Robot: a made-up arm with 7 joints. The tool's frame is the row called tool.
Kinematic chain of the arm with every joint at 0, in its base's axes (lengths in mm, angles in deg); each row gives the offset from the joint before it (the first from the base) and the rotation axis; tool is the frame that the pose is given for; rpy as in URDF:
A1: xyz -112 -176 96 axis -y
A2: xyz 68 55 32 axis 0.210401 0.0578 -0.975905
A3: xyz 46 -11 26 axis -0.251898 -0.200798 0.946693
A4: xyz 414 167 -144 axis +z
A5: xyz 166 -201 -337 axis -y
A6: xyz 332 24 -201 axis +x
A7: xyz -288 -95 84 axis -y
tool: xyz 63 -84 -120 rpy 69.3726 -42.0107 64.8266
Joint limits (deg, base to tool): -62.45..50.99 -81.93..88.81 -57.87..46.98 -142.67..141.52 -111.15..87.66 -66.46..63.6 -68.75..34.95
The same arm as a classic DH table. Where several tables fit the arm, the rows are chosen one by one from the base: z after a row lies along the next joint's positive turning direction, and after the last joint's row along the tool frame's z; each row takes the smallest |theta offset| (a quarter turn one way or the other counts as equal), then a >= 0, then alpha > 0; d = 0 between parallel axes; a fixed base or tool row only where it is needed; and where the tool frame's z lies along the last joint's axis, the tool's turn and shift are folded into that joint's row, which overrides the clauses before.
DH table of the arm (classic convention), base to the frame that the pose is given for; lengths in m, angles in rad. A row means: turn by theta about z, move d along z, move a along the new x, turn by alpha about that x. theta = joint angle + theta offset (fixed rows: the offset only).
base (fixed): a -0.112, alpha 1.5708, d 0.096, theta0 0
A1: a 0.0732, alpha 1.6286, d 0.12, theta0 0.2123
A2: a 0.0511, alpha -2.9897, d -0.0725, theta0 0.3139
A3: a 0.1275, alpha -0.328, d -1.3677, theta0 -0.6042
A4: a 0.166, alpha 1.5708, d 0.7763, theta0 0.8978
A5: a 0.201, alpha -1.5708, d 0.177, theta0 -1.5708
A6: a -0.084, alpha 1.5708, d 0.044, theta0 0
A7: a 0.1341, alpha -0.9129, d 0.1637, theta0 0.3372
tool (fixed): a 0, alpha 0, d 0.025, theta0 2.1259
Joint limits (rad, base to tool): -1.09..0.8899 -1.4299..1.55 -1.01..0.82 -2.4901..2.47 -1.9399..1.53 -1.1599..1.11 -1.1999..0.61

